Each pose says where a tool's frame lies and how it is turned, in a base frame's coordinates. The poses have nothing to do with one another.
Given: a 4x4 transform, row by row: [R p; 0 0 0 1], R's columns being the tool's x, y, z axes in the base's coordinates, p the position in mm. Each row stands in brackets.
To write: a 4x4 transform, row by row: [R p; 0 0 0 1], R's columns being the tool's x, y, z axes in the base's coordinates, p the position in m. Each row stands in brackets. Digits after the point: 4 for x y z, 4 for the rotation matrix.
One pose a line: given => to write
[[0.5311 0.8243 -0.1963 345.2], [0.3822 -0.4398 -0.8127 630.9], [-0.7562 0.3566 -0.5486 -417.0], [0 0 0 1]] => [[0.5311 0.8243 -0.1963 0.3452], [0.3822 -0.4398 -0.8127 0.6309], [-0.7562 0.3566 -0.5486 -0.4170], [0 0 0 1]]
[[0.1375 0.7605 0.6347 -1.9], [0.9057 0.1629 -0.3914 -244.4], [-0.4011 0.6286 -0.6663 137.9], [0 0 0 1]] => [[0.1375 0.7605 0.6347 -0.0019], [0.9057 0.1629 -0.3914 -0.2444], [-0.4011 0.6286 -0.6663 0.1379], [0 0 0 1]]
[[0.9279 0.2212 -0.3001 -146.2], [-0.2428 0.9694 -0.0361 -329.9], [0.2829 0.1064 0.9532 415.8], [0 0 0 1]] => [[0.9279 0.2212 -0.3001 -0.1462], [-0.2428 0.9694 -0.0361 -0.3299], [0.2829 0.1064 0.9532 0.4158], [0 0 0 1]]
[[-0.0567 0.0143 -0.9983 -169.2], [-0.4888 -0.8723 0.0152 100.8], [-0.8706 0.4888 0.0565 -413.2], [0 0 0 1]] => [[-0.0567 0.0143 -0.9983 -0.1692], [-0.4888 -0.8723 0.0152 0.1008], [-0.8706 0.4888 0.0565 -0.4132], [0 0 0 1]]
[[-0.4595 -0.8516 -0.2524 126.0], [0.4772 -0.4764 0.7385 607.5], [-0.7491 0.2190 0.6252 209.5], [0 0 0 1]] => [[-0.4595 -0.8516 -0.2524 0.1260], [0.4772 -0.4764 0.7385 0.6075], [-0.7491 0.2190 0.6252 0.2095], [0 0 0 1]]
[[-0.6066 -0.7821 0.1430 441.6], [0.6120 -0.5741 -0.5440 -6.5], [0.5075 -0.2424 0.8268 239.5], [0 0 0 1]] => [[-0.6066 -0.7821 0.1430 0.4416], [0.6120 -0.5741 -0.5440 -0.0065], [0.5075 -0.2424 0.8268 0.2395], [0 0 0 1]]
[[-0.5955 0.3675 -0.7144 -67.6], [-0.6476 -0.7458 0.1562 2.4], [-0.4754 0.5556 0.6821 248.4], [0 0 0 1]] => [[-0.5955 0.3675 -0.7144 -0.0676], [-0.6476 -0.7458 0.1562 0.0024], [-0.4754 0.5556 0.6821 0.2484], [0 0 0 1]]
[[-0.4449 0.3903 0.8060 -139.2], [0.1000 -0.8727 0.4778 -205.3], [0.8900 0.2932 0.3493 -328.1], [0 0 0 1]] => [[-0.4449 0.3903 0.8060 -0.1392], [0.1000 -0.8727 0.4778 -0.2053], [0.8900 0.2932 0.3493 -0.3281], [0 0 0 1]]
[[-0.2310 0.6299 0.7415 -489.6], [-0.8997 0.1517 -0.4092 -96.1], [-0.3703 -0.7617 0.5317 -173.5], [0 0 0 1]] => [[-0.2310 0.6299 0.7415 -0.4896], [-0.8997 0.1517 -0.4092 -0.0961], [-0.3703 -0.7617 0.5317 -0.1735], [0 0 0 1]]
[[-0.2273 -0.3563 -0.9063 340.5], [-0.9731 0.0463 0.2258 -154.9], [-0.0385 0.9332 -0.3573 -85.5], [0 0 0 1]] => [[-0.2273 -0.3563 -0.9063 0.3405], [-0.9731 0.0463 0.2258 -0.1549], [-0.0385 0.9332 -0.3573 -0.0855], [0 0 0 1]]
